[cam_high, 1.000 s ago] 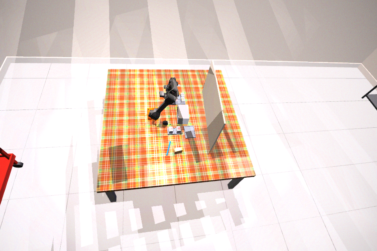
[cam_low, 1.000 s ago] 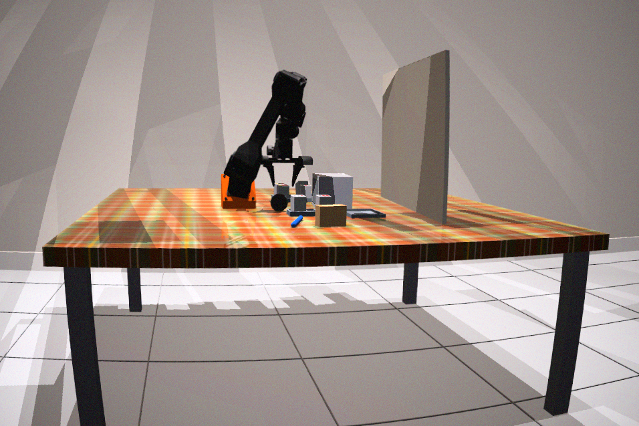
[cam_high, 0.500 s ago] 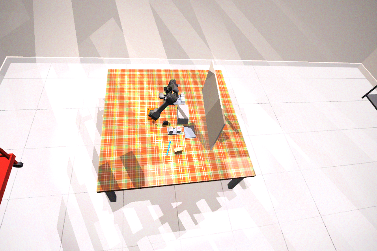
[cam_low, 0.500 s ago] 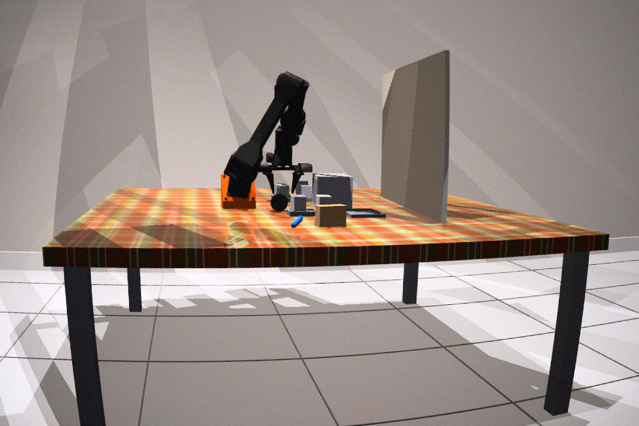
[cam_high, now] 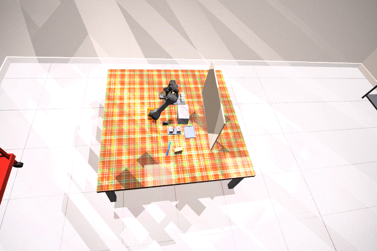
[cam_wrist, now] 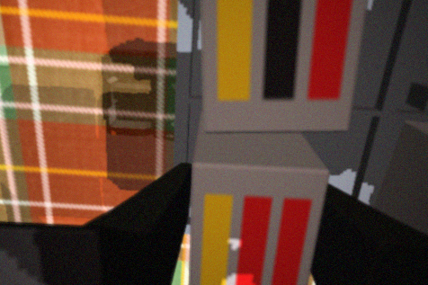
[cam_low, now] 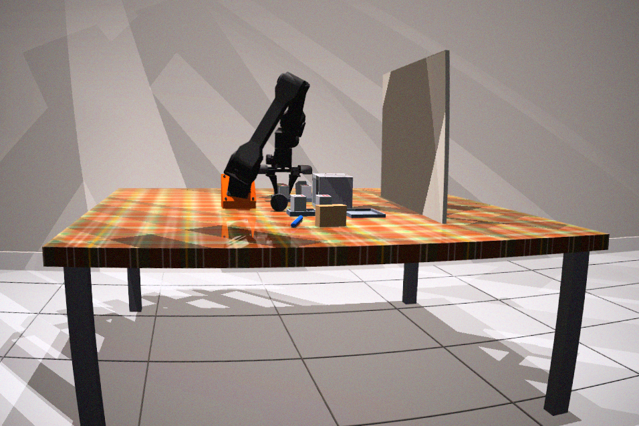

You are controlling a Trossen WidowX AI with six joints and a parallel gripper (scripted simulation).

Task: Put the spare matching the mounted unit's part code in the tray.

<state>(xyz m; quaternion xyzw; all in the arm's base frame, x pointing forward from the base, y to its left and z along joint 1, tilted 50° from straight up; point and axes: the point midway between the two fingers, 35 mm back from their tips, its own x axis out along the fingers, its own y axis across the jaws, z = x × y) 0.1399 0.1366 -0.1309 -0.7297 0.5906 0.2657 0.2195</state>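
My gripper tip is 340 mm to the left of the flat blue-grey tray, 210 mm short of it and 10 mm above it. From my gripper tip the other things lie so: grey rack (70 mm ahead, 40 mm to the left, 10 mm below); then mounted unit (160 mm to the right, 140 mm ahead, 30 mm above); then black tape roll (260 mm to the right, 20 mm behind, 10 mm above).
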